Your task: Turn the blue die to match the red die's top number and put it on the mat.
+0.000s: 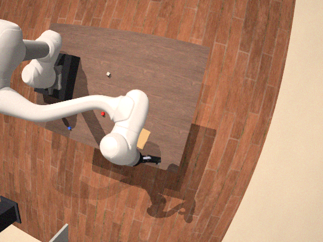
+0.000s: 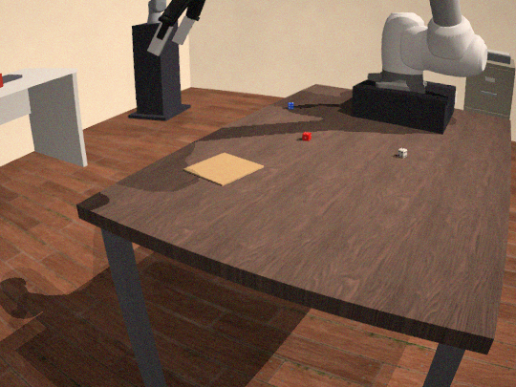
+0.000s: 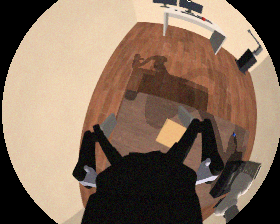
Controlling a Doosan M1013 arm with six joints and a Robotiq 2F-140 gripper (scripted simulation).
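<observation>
My gripper is now 70 cm past the blue die, 32 cm above it and 3 cm to the right of it. The rest, counted from my hand: white die (47 cm to the left, 38 cm behind, 32 cm below); then tan mat (33 cm below, 13 cm behind, 5 cm to the left); then red die (40 cm behind, 32 cm below, 18 cm to the left).
</observation>
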